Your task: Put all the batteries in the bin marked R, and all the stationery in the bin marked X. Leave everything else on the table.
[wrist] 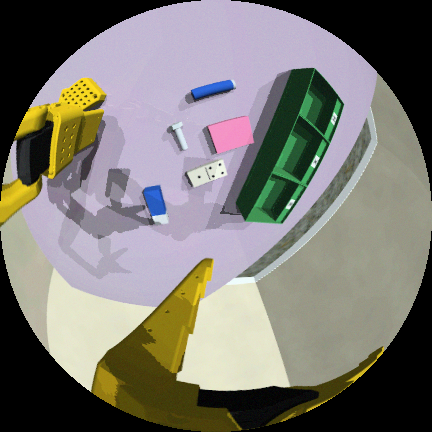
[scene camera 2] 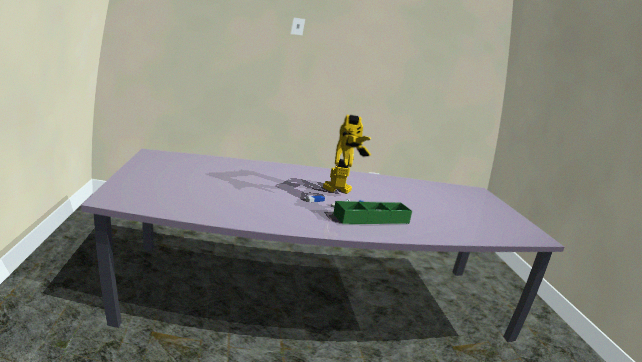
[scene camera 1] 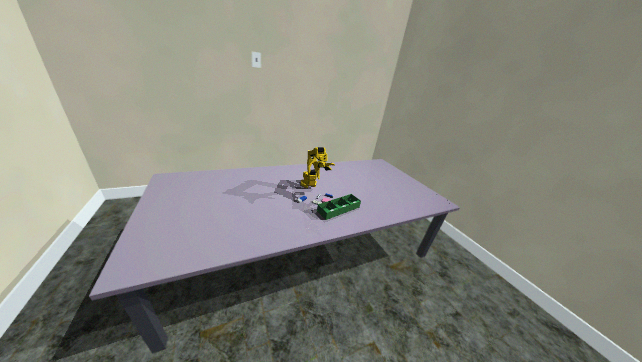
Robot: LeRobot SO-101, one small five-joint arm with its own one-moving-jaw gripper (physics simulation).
Note:
In view: a green three-compartment bin (scene camera 2: 347,212) and a pink sticky-note pad (wrist: 234,132).
The green three-compartment bin shows as well in the wrist view (wrist: 305,119). Scene camera 2 does not show the pink sticky-note pad, which is hidden by the green three-compartment bin.

